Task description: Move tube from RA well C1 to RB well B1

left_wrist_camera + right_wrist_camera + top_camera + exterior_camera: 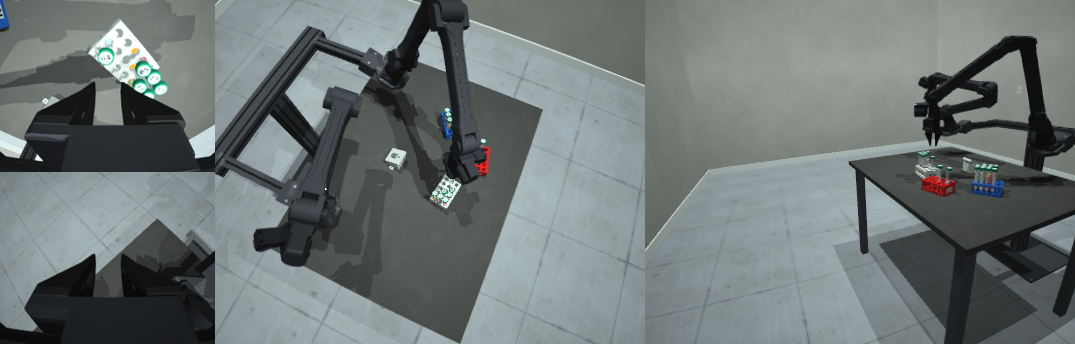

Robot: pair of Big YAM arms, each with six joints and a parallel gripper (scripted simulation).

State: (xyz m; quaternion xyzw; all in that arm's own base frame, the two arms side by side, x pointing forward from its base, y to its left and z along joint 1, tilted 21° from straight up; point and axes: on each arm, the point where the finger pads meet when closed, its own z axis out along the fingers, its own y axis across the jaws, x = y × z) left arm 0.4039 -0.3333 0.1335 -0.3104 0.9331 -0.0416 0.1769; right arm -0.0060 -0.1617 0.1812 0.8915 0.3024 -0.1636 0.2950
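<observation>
My left hand is 80 mm short of the tube, 160 mm to the right of it and 120 mm above it. From my left hand the other things lie so: white rack RB (40 mm to the right, 160 mm below); then red rack (90 mm ahead, 160 mm to the left, 160 mm below); then white button box (280 mm behind, 20 mm to the left, 140 mm below).
</observation>
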